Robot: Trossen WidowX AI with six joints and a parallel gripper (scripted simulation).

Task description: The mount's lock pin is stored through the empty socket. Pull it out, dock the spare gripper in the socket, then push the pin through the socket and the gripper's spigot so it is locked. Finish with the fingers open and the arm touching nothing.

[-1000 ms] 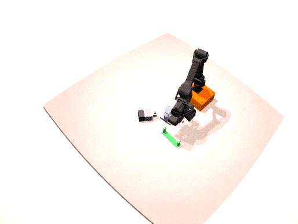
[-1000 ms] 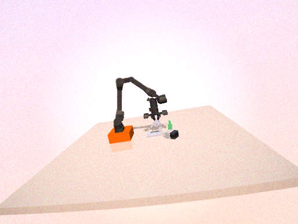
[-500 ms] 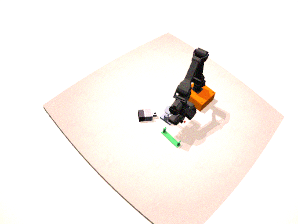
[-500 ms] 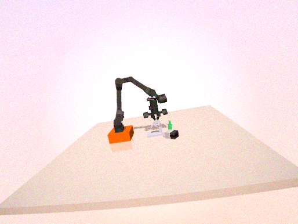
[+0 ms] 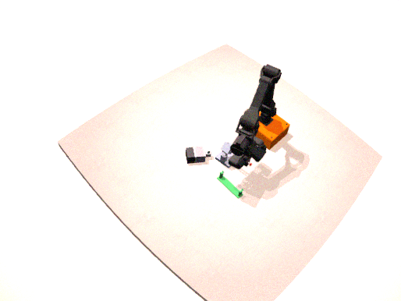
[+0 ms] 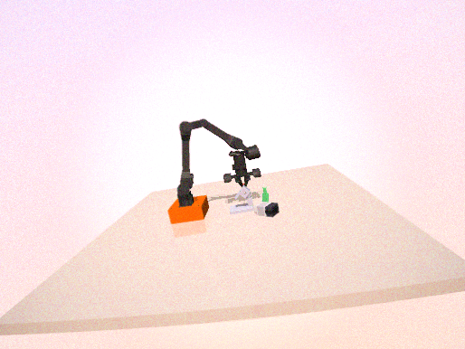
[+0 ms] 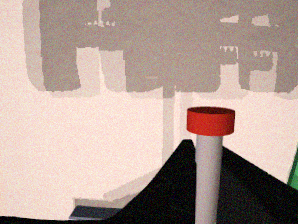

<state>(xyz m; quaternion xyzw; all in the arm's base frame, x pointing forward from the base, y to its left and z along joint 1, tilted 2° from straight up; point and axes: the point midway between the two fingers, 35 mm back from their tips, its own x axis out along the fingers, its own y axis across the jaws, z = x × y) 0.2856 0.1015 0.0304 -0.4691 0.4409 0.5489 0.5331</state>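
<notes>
The green cradle lies 10 cm ahead of my gripper tip and 4 cm below it. Also, from my gripper tip: pale grey mount 1 cm behind, 11 cm to the right, 1 cm below; spare gripper 8 cm ahead, 21 cm to the right, 4 cm below.
</notes>
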